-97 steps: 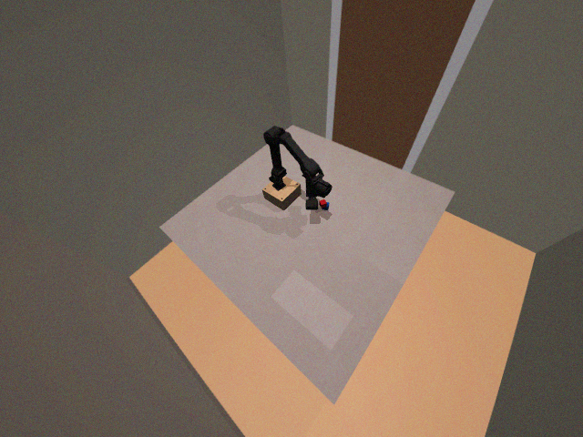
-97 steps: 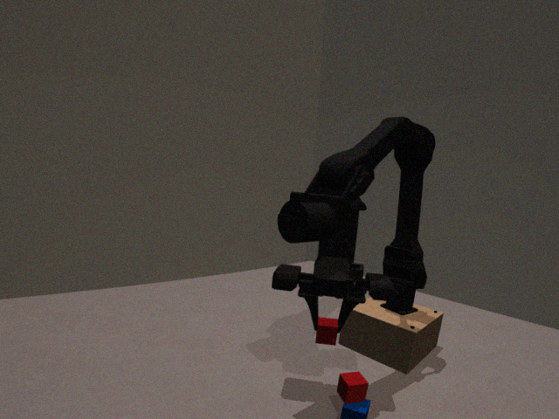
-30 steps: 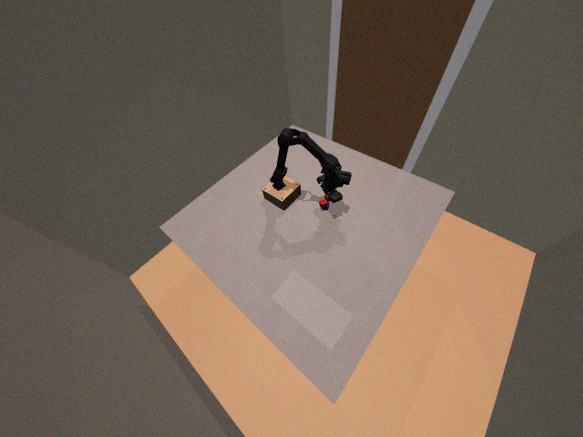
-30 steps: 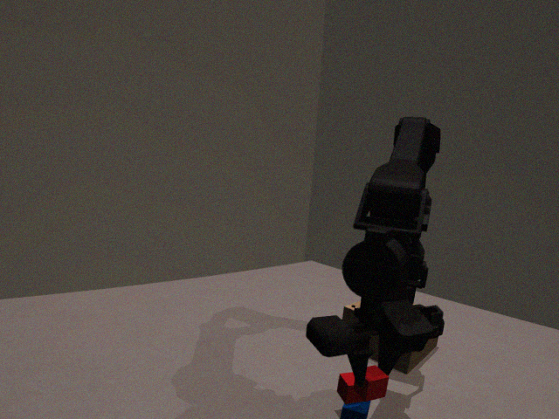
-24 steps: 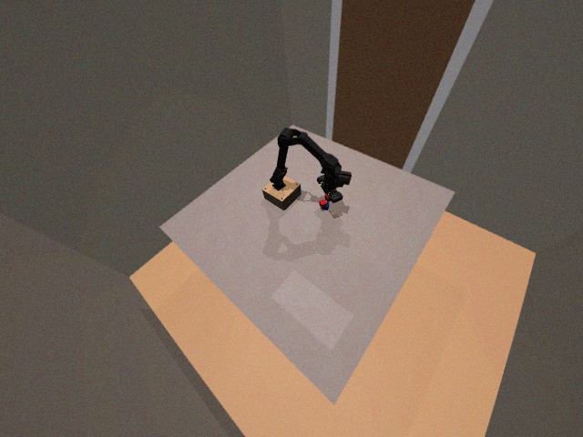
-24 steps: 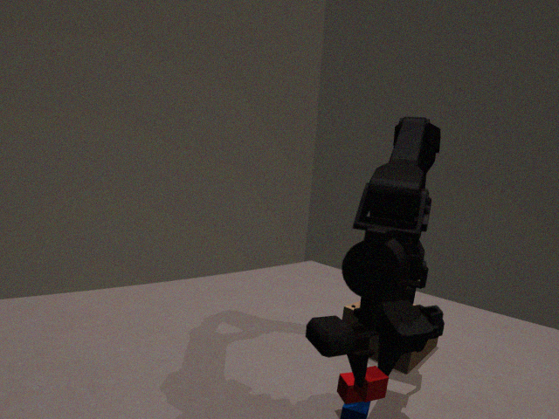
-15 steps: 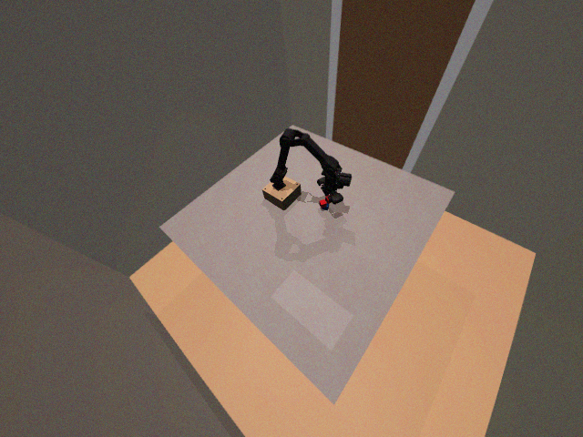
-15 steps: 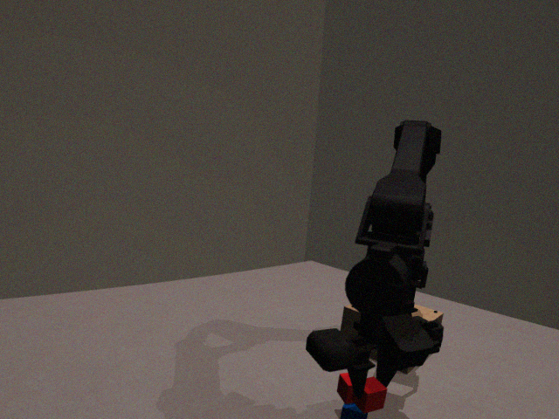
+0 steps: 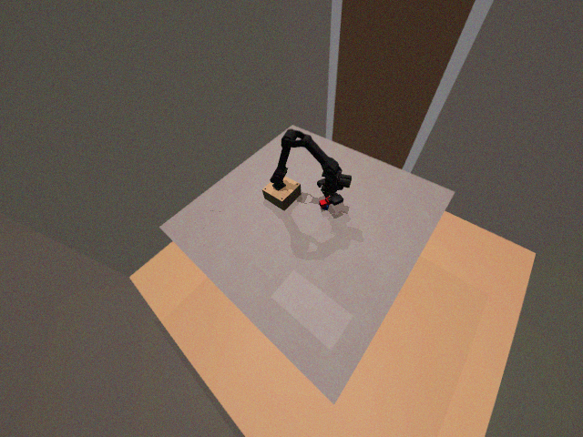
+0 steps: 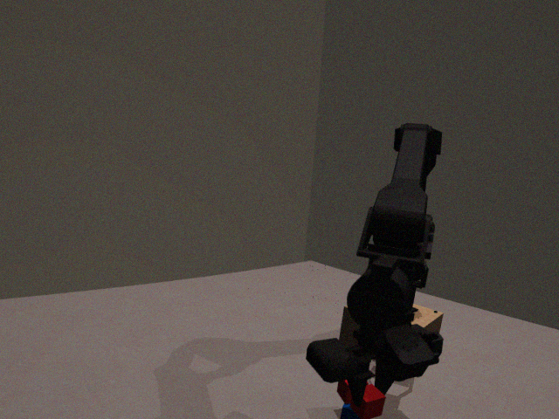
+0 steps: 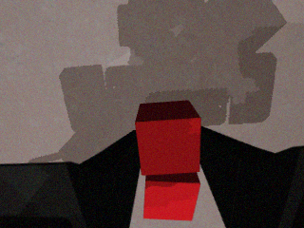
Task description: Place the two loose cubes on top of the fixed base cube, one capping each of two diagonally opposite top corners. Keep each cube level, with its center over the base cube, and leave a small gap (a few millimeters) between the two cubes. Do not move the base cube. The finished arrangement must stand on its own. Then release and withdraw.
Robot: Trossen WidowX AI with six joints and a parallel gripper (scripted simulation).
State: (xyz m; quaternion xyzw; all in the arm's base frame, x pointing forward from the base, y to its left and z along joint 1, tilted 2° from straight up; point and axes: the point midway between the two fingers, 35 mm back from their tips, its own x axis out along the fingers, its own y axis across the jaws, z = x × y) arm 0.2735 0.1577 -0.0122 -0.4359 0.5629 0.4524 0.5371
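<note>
Now: gripper tip 4 cm above the blue cube and 2 cm to the left of it.
</note>
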